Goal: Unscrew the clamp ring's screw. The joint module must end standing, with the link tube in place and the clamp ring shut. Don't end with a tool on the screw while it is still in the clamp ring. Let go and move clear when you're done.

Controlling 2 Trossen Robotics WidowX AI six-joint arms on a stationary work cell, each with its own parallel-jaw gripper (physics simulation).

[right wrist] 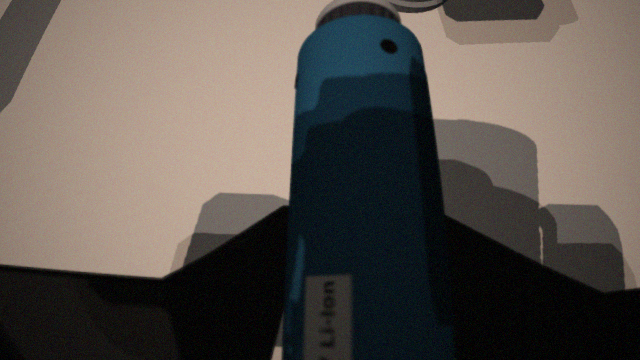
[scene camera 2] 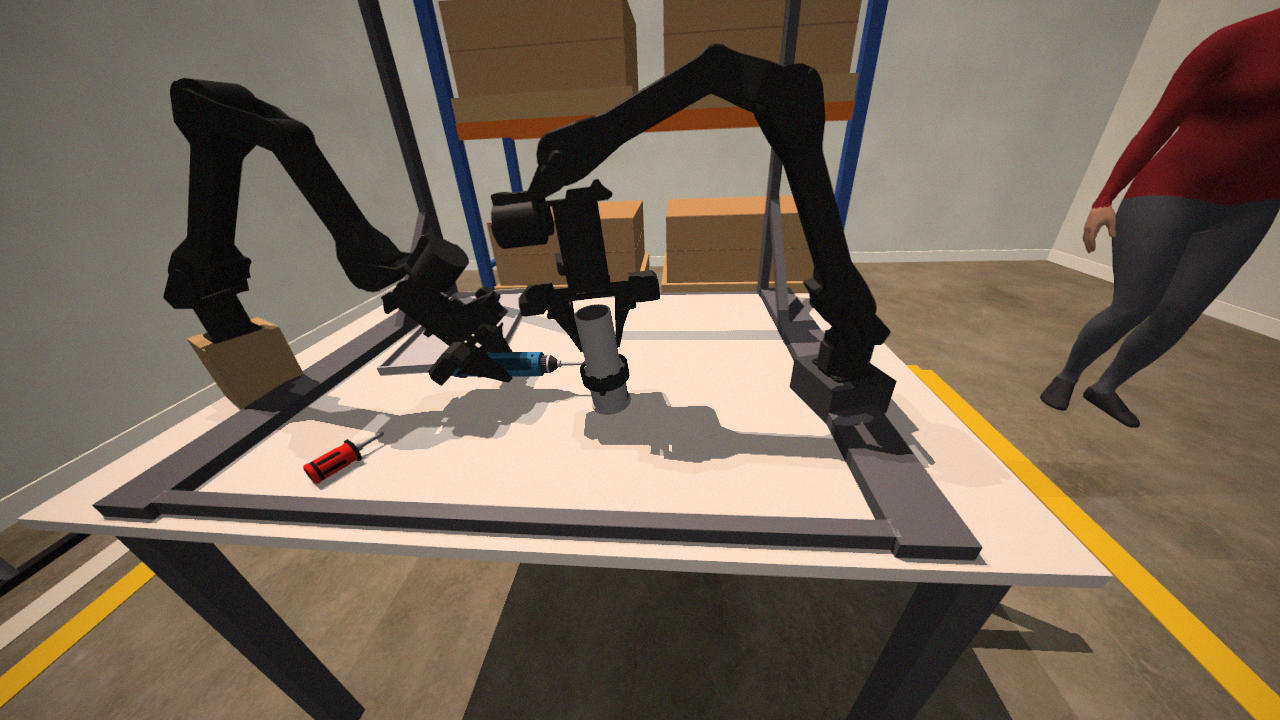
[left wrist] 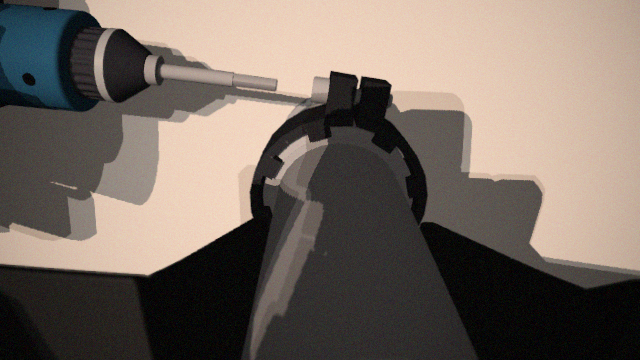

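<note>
The grey link tube (scene camera 2: 597, 340) (left wrist: 350, 260) stands upright in the joint module (scene camera 2: 610, 400), with the black clamp ring (scene camera 2: 605, 374) (left wrist: 263, 160) around the joint. The screw (left wrist: 320, 89) sits in the clamp ring's two lugs, its pale head on the left side in the left wrist view. My left gripper (scene camera 2: 597, 343) is shut on the link tube above the ring. My right gripper (scene camera 2: 478, 360) is shut on the blue electric screwdriver (scene camera 2: 519, 362) (left wrist: 45, 57) (right wrist: 365, 150). The screwdriver's bit (left wrist: 255, 82) points toward the screw head, with a gap between them in the left wrist view.
A red screwdriver (scene camera 2: 332, 462) lies on the white table (scene camera 2: 537, 465) at the front left. A grey tray (scene camera 2: 402, 368) lies behind the right gripper. Dark frame rails (scene camera 2: 537, 520) border the work area. A person (scene camera 2: 1172, 205) stands beyond the table at the right.
</note>
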